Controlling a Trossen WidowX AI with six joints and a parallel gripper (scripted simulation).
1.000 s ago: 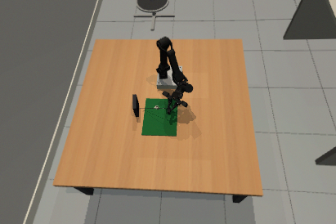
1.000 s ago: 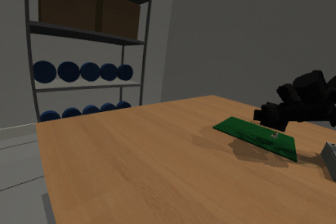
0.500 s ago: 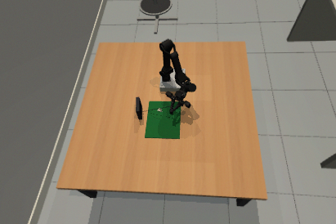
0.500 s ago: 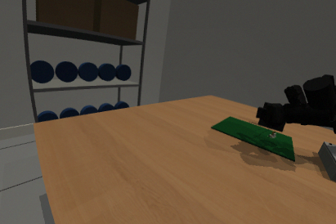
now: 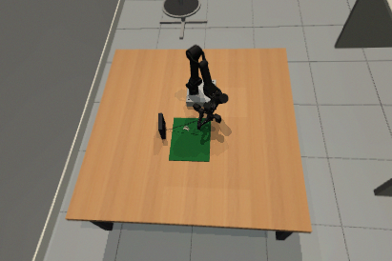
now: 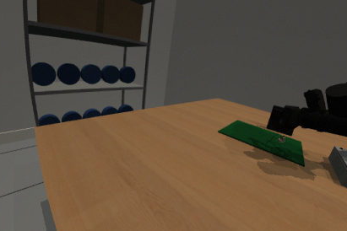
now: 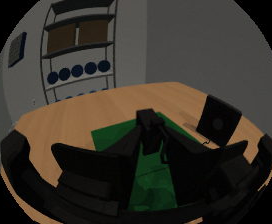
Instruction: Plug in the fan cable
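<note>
Right now the green board is 140 mm below my gripper tip, 60 mm to the right of it and 20 mm ahead of it. Round my gripper tip: dark plug: 10 mm below; then black fan: 220 mm to the right, 60 mm below, 50 mm behind.
</note>
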